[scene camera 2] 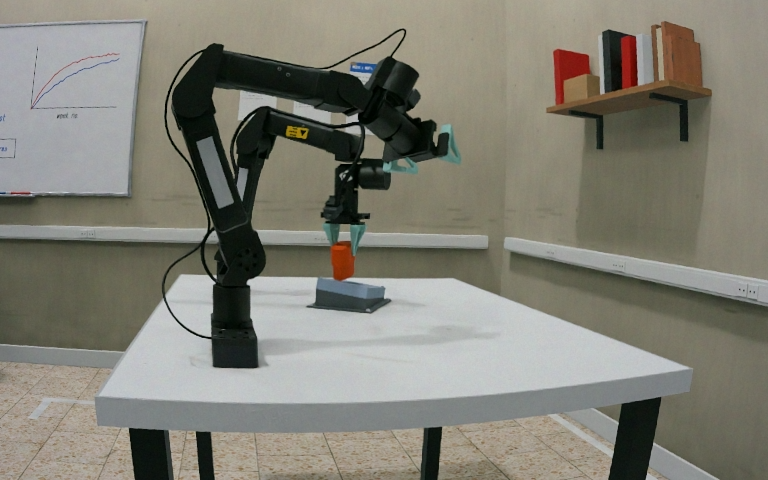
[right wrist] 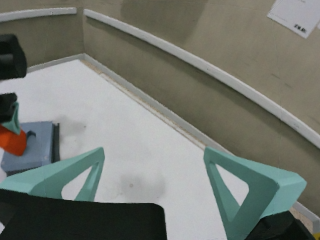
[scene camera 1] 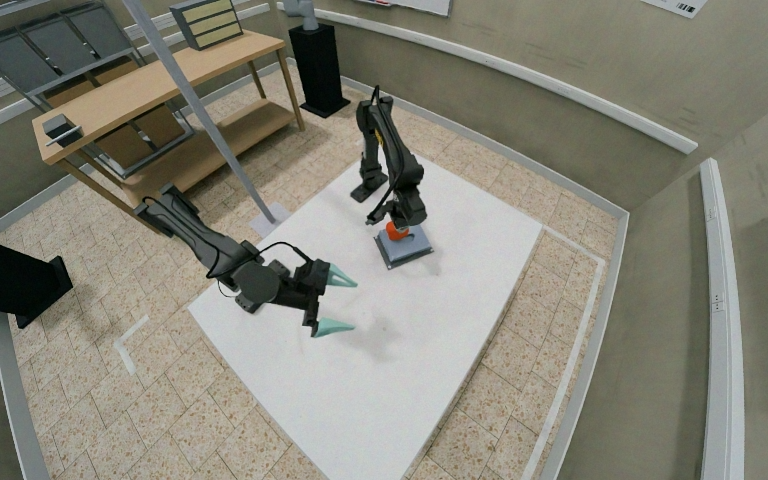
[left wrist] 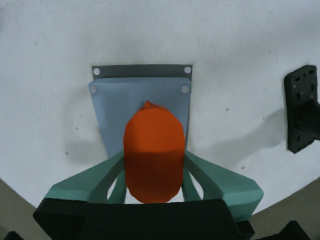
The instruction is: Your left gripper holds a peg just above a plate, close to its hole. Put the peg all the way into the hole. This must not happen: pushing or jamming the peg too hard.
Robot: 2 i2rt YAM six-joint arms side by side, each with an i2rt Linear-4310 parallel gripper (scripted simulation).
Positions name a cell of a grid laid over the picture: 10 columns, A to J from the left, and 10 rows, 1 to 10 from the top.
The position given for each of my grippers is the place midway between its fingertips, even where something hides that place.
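Observation:
There is my left gripper (scene camera 2: E6), and the left wrist view gives me my left gripper (left wrist: E7) too. I see my right gripper (scene camera 2: F4), while the right wrist view also shows my right gripper (right wrist: E7), and scene camera 1 shows my right gripper (scene camera 1: E7). An orange peg (scene camera 2: E6) is here, and in the left wrist view I see the orange peg (left wrist: E6) as well. I also see a blue-grey plate (scene camera 1: F6).

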